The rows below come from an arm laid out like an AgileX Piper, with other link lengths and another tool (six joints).
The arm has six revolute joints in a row. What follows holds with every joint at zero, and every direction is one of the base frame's.
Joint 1 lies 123 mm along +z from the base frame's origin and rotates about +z.
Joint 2 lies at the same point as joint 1 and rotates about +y.
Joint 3 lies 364.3 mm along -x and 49.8 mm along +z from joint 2 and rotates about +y.
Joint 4 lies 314.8 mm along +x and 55.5 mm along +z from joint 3 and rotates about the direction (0.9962, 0, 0.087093).
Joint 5 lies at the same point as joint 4 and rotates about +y.
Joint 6 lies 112.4 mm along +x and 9.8 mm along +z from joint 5 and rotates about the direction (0.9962, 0, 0.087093).
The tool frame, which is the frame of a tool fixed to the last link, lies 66.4 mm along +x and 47 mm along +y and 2.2 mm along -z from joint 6; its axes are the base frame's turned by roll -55.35, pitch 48.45 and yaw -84.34 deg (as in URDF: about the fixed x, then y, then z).
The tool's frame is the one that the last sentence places.
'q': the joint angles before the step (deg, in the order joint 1, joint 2, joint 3, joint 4, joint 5, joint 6). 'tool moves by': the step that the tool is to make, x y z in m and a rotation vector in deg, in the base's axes. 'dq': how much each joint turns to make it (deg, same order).
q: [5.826 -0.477 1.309 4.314 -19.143 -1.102]
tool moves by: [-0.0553 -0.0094 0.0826 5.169 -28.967 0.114]
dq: [-0.050 -0.195 -1.396 -0.705 -27.695 3.435]
